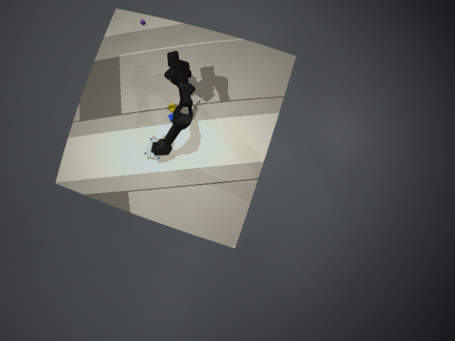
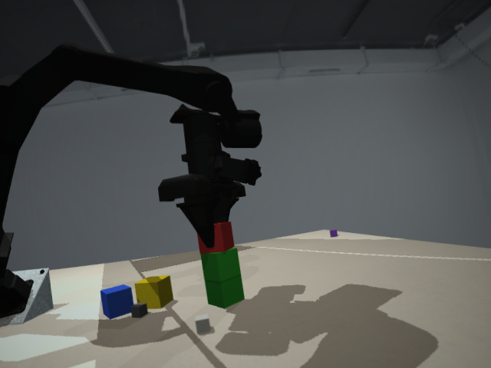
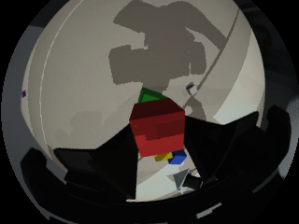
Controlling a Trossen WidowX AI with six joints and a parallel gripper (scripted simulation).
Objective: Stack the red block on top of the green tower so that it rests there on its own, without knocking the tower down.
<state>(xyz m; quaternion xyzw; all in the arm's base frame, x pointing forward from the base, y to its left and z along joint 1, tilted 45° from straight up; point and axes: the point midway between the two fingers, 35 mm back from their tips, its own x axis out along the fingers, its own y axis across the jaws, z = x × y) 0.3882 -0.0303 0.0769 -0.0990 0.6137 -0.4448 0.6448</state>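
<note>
Now: gripper tip 1 cm below the red block. Round my gripper tip: dark cube: 13 cm behind, 8 cm below; then yellow block: 11 cm behind, 7 cm below, 5 cm to the left; then blue block: 17 cm behind, 7 cm below, 3 cm to the left.
</note>
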